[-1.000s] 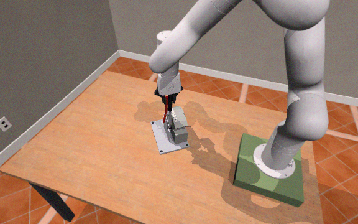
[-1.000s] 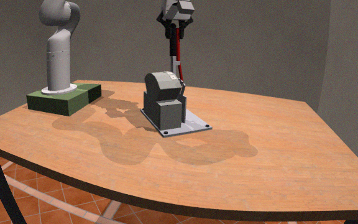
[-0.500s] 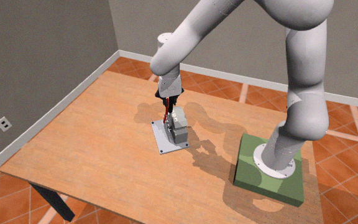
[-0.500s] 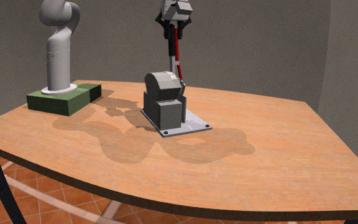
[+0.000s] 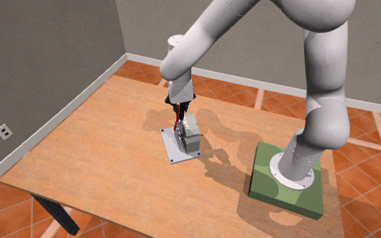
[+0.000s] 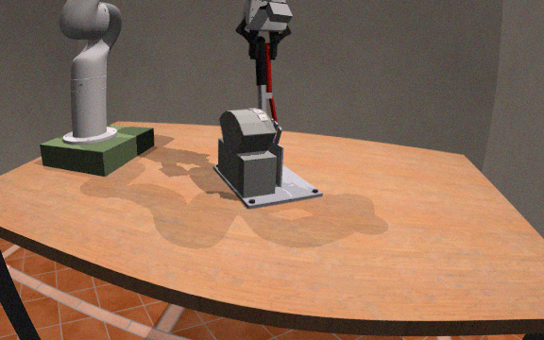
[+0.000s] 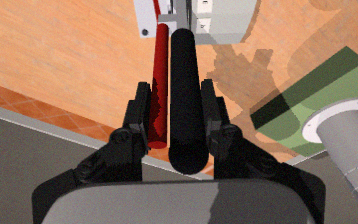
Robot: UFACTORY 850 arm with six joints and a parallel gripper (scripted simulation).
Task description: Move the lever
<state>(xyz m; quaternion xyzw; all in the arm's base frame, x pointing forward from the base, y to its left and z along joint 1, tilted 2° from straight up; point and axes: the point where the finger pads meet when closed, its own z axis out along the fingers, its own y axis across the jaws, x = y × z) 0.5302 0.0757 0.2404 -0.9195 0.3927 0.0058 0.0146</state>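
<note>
My hand is 20 mm short of the red bar and 110 mm above it.
</note>
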